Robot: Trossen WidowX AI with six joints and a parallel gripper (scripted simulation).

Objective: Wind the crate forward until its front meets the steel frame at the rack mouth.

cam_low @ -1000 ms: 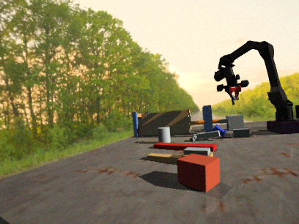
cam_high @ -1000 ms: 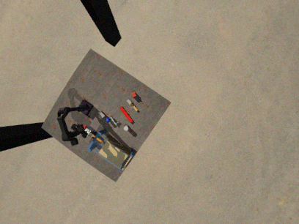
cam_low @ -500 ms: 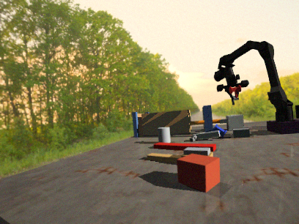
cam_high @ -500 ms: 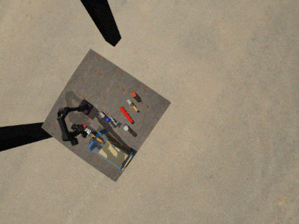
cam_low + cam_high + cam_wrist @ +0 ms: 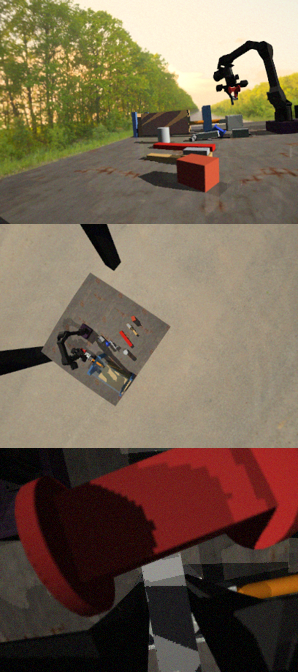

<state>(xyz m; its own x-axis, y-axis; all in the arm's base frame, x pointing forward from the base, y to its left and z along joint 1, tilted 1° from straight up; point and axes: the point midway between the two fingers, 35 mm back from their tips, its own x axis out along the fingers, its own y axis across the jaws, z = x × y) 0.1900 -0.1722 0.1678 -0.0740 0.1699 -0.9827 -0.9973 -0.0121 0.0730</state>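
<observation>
Right now the winch handle with red grip is 20 mm above my gripper tip and 10 mm to the right of it. Also, from my gripper tip: dark block: 190 mm to the left, 160 mm below, 30 mm ahead; red knob: 40 mm above, 30 mm to the left; winch: 150 mm below, 80 mm to the right, 10 mm behind.
</observation>
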